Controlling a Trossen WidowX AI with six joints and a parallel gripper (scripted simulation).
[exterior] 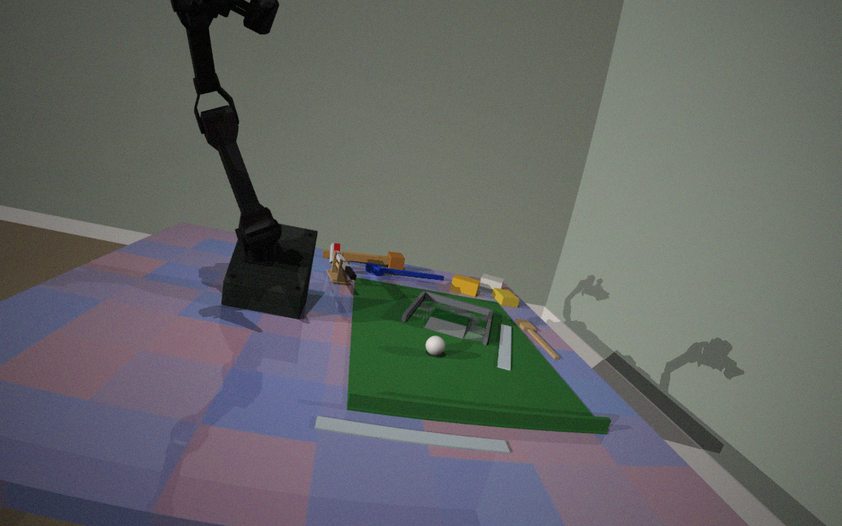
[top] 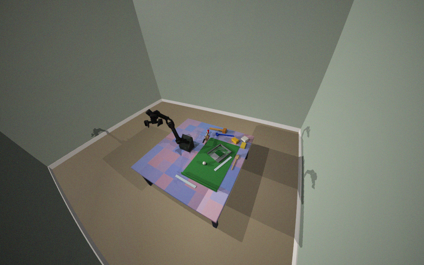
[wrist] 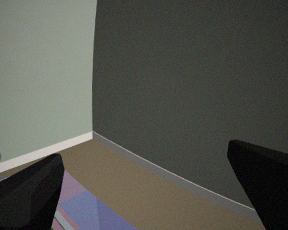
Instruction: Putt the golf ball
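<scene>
My gripper tip is 220 mm short of the wooden stand, 630 mm to the right of it and 560 mm above it. From my gripper tip the other things lie so: white golf ball 440 mm ahead, 180 mm to the left, 570 mm below; green mat 510 mm ahead, 290 mm to the left, 590 mm below; blue tool 450 mm ahead, 790 mm to the left, 580 mm below.
</scene>
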